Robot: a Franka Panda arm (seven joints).
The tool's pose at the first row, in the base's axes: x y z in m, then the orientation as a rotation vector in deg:
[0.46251 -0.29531 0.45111 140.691 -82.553 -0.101]
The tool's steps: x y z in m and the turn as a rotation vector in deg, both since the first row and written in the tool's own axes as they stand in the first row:
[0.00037 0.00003 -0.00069 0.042 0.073 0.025]
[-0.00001 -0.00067 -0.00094 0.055 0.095 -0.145]
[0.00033 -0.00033 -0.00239 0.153 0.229 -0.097]
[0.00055 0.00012 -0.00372 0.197 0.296 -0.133]
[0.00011 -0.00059 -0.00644 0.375 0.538 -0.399]
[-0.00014 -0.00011 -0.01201 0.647 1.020 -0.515]
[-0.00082 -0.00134 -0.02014 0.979 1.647 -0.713]
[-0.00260 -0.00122 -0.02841 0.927 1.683 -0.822]
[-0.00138 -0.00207 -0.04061 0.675 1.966 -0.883]
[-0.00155 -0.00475 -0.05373 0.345 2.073 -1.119]
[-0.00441 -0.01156 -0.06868 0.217 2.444 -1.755]
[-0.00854 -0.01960 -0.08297 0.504 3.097 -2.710]
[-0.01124 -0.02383 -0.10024 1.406 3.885 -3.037]
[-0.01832 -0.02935 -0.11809 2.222 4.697 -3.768]
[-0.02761 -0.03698 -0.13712 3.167 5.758 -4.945]
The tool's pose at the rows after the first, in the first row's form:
[0.46277 -0.29547 0.45183 140.681 -82.568 0.024]
[0.46322 -0.29476 0.45184 140.807 -82.355 0.025]
[0.46331 -0.29484 0.45336 140.804 -82.392 0.270]
[0.46323 -0.29491 0.45478 140.842 -82.335 0.376]
[0.46402 -0.29353 0.45714 141.090 -81.969 0.746]
[0.46431 -0.29214 0.46255 141.220 -81.718 1.509]
[0.46623 -0.28897 0.46993 141.400 -81.323 2.476]
[0.46646 -0.28544 0.47761 141.424 -81.156 2.459]
[0.46960 -0.28304 0.48925 141.165 -80.878 2.607]
[0.47374 -0.27840 0.50111 141.032 -80.434 2.447]
[0.48035 -0.26912 0.51329 141.243 -79.454 2.672]
[0.48727 -0.25836 0.52434 141.893 -78.097 3.473]
[0.49209 -0.24981 0.53941 142.532 -77.648 5.021]
[0.49591 -0.23679 0.55407 143.358 -76.650 6.454]
[0.50061 -0.22062 0.56901 144.467 -75.013 8.193]

